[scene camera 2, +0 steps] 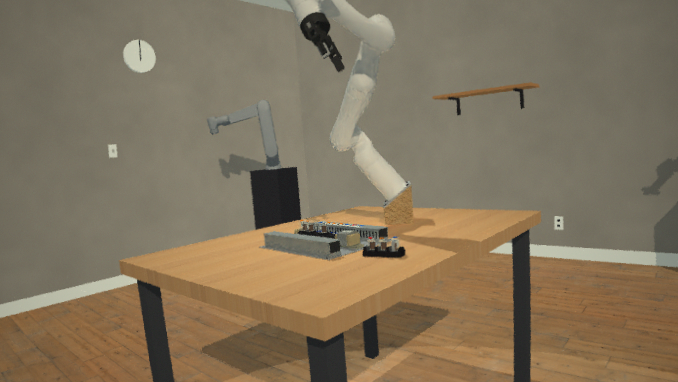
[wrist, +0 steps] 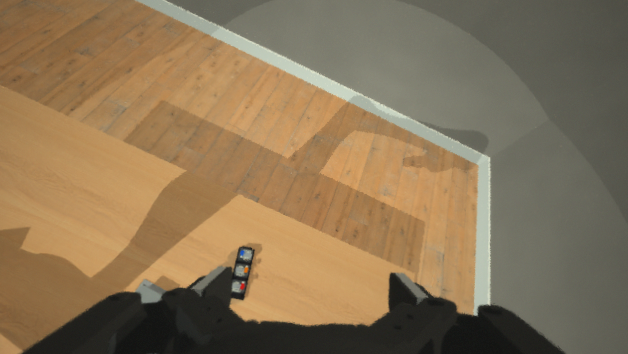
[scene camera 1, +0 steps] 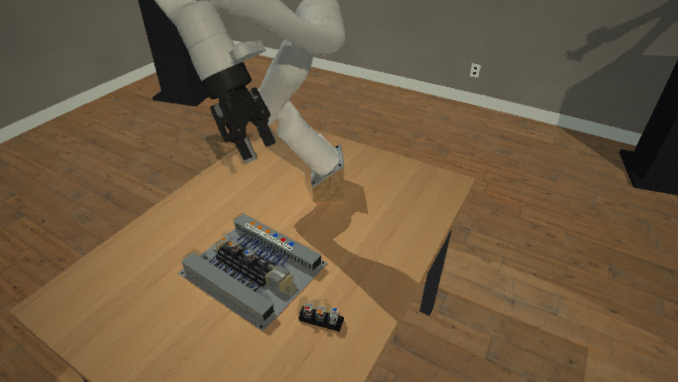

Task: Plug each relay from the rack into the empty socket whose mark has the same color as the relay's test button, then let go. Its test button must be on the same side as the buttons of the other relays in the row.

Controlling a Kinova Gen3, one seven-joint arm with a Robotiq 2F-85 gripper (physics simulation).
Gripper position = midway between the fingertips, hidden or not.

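Note:
My gripper [scene camera 1: 262, 152] is in my sight. I find it in the wrist view [wrist: 310, 287] too, and scene camera 2 [scene camera 2: 334, 63] likewise gives me a look at my gripper.

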